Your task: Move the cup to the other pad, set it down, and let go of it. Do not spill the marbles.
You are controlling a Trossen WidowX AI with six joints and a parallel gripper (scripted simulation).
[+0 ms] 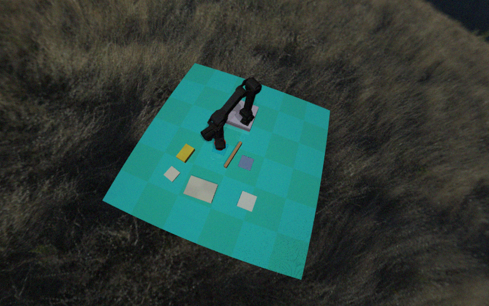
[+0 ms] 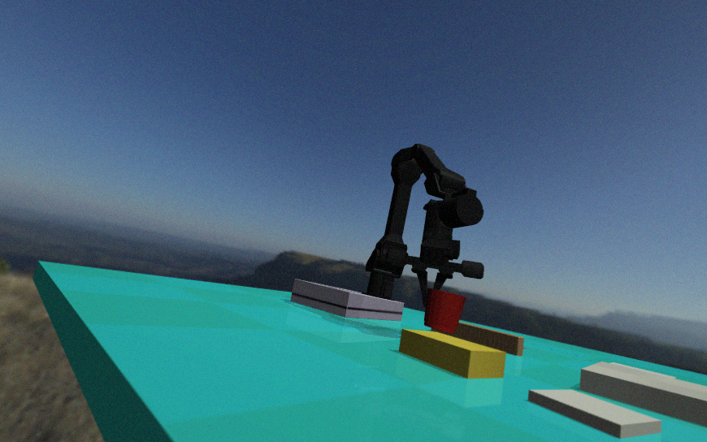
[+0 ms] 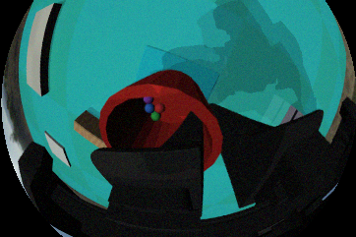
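Now: the cyan-blue pad 60 mm below my gripper tip, 20 mm to the left of it and 20 mm ahead of it. Round my gripper tip: wooden bar: 120 mm to the left, 50 mm below, 20 mm ahead; then red cup: 20 mm to the left, 20 mm ahead; then grey-blue pad: 230 mm to the left, 60 mm below, 30 mm ahead.
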